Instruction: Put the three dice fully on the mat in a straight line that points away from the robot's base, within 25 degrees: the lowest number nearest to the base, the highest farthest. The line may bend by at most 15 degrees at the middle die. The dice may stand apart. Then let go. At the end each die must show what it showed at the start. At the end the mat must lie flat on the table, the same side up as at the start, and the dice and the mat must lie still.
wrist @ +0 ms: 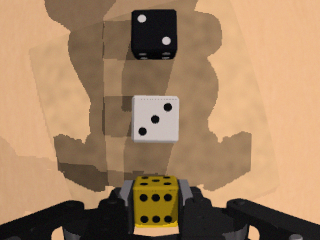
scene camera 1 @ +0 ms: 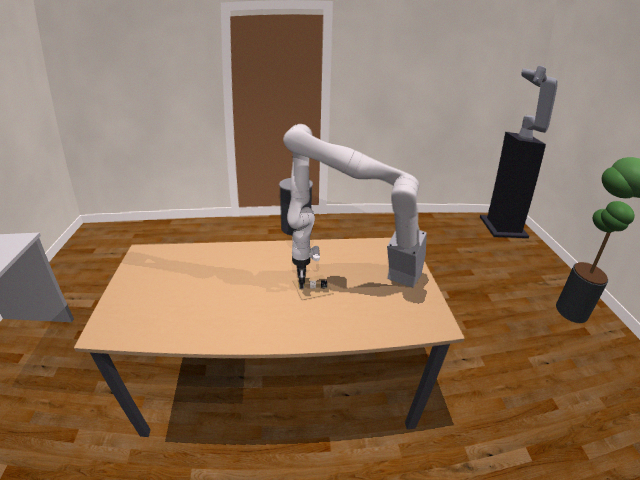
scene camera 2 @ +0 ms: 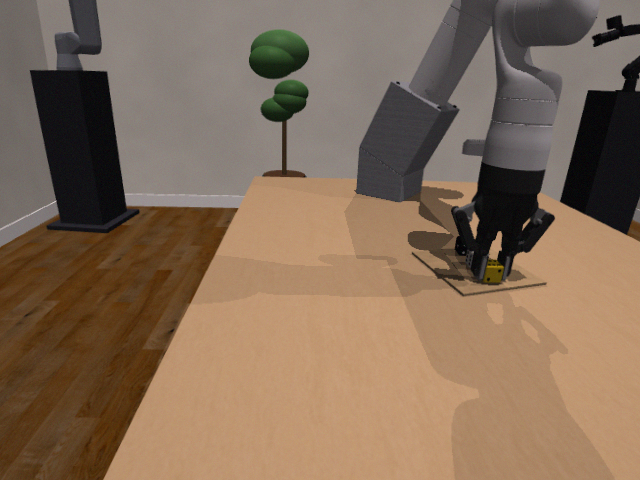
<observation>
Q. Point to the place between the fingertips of my gripper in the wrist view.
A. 156, 194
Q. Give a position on a black die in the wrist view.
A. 152, 36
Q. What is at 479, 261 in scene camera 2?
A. My gripper.
</observation>
